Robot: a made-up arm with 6 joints.
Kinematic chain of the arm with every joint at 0, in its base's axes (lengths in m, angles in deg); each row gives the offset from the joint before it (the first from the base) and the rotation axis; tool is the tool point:
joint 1: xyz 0 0 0.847 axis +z
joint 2: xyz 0.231 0 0 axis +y
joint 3: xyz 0 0 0.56 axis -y
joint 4: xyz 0 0 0.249 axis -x
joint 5: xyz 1.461 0 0 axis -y
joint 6: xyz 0.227 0 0 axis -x
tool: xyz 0 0 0
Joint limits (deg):
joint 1: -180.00..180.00
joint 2: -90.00..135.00
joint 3: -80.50..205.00
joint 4: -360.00..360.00
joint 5: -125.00..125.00
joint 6: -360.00..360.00
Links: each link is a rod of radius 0.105 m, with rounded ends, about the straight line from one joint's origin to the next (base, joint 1, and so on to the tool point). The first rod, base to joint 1, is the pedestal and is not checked.
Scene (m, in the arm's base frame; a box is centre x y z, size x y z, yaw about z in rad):
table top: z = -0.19
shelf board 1: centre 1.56 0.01 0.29 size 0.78 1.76 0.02 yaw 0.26
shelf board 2: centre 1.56 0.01 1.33 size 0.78 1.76 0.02 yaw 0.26
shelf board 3: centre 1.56 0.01 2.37 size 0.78 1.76 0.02 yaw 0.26
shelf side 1: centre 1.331 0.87 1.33 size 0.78 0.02 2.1 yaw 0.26
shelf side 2: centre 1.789 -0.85 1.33 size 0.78 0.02 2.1 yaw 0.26
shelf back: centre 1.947 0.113 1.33 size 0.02 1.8 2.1 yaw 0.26
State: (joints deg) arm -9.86 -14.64 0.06 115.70 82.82 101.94
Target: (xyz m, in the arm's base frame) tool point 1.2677 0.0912 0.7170
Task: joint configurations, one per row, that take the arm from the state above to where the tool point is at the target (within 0.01 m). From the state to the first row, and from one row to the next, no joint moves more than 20 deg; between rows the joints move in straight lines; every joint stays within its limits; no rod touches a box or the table.
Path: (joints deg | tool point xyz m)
1: -22.51 -20.86 -7.24 133.33 78.60 106.87 | 1.4222 -0.4142 1.8185
2: -35.16 -27.09 -14.54 150.97 74.38 111.80 | 1.2459 -0.7478 1.7328
3: -47.82 -33.31 -21.84 168.60 70.16 116.73 | 0.9867 -1.0261 1.6597
4: -60.47 -39.54 -29.14 186.23 65.94 121.66 | 0.6679 -1.2247 1.6015
5: -73.12 -45.76 -36.44 203.86 61.72 126.58 | 0.3195 -1.3315 1.5570
6: -85.77 -51.98 -43.73 221.50 57.50 131.51 | -0.0276 -1.3470 1.5236
7: -69.37 -45.98 -45.92 202.41 67.54 125.60 | 0.4100 -1.3159 1.2928
8: -52.98 -39.97 -48.10 183.33 77.58 119.68 | 0.8145 -1.1015 1.0901
9: -36.58 -33.96 -50.28 164.25 87.62 113.77 | 1.1111 -0.7479 0.9278
10: -20.19 -27.96 -52.46 145.16 97.66 107.85 | 1.2617 -0.3270 0.8069
11: -3.79 -21.95 -54.64 126.08 107.70 101.94 | 1.2677 0.0912 0.7170

